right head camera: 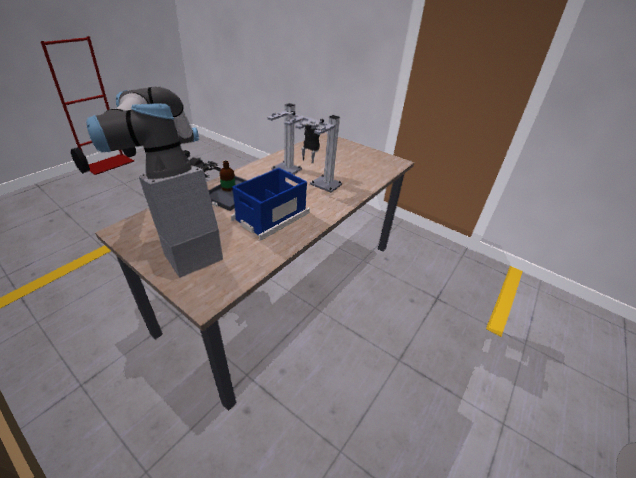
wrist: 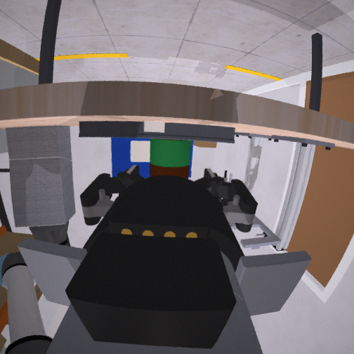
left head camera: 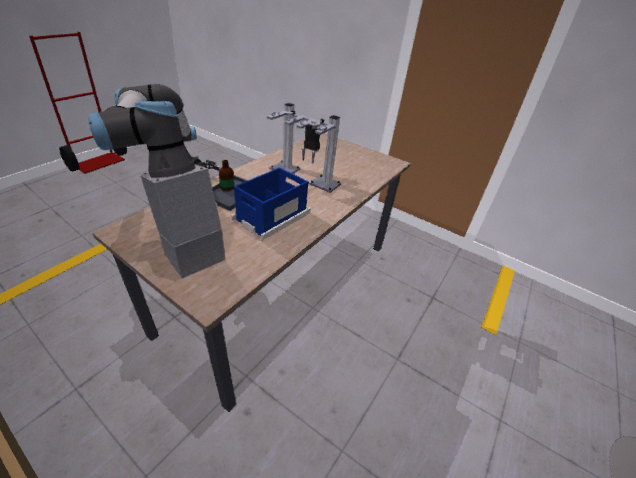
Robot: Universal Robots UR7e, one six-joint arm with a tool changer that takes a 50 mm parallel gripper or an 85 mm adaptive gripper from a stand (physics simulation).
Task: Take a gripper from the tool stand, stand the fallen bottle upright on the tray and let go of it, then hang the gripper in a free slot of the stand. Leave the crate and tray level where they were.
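Places are measured from the arm's base along level axes (x ahead, y left, z up), in millimetres.
Pixels of known places: arm's base, origin of its link: (right head camera: pixel 169 172) (left head camera: pixel 173 171).
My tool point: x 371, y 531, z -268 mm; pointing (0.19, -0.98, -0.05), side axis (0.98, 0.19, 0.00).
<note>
For each thing: its middle in the pictures, then the offset to it from my tool point. Level surfaces: height alone.
- brown bottle with a green band, middle of its body: (left head camera: pixel 226 174) (right head camera: pixel 227 175) dz +6, dx +47, dy -267 mm
- dark tray, middle of its body: (left head camera: pixel 232 191) (right head camera: pixel 232 192) dz -64, dx +32, dy -322 mm
- blue crate, middle of its body: (left head camera: pixel 272 200) (right head camera: pixel 270 200) dz +11, dx +31, dy -610 mm
- wooden table, height of its surface: dz -77 mm
The brown bottle with a green band (left head camera: pixel 226 180) (right head camera: pixel 227 180) (wrist: pixel 170 152) stands upright on the dark tray (left head camera: pixel 222 200) (right head camera: pixel 221 199) (wrist: pixel 112 130). My gripper (left head camera: pixel 215 167) (right head camera: pixel 215 167) (wrist: pixel 170 174), the adaptive one, is on the arm, open and empty. Its fingers are wide apart, level, and back from the bottle on the tray's far side. The blue crate (left head camera: pixel 251 216) (right head camera: pixel 250 216) (wrist: pixel 120 156) stands level beside the tray. The tool stand (left head camera: pixel 331 154) (right head camera: pixel 331 154) (wrist: pixel 295 200) holds the black parallel gripper (left head camera: pixel 308 155) (right head camera: pixel 308 155); another holder at its left is bare.
A low white frame (left head camera: pixel 287 222) (right head camera: pixel 287 221) surrounds the crate's base on the wooden table (left head camera: pixel 246 272) (right head camera: pixel 246 272). The arm's grey pedestal (left head camera: pixel 187 221) (right head camera: pixel 185 221) (wrist: pixel 42 190) stands at the table's near end. A red hand truck (left head camera: pixel 74 96) (right head camera: pixel 84 99) is by the wall.
</note>
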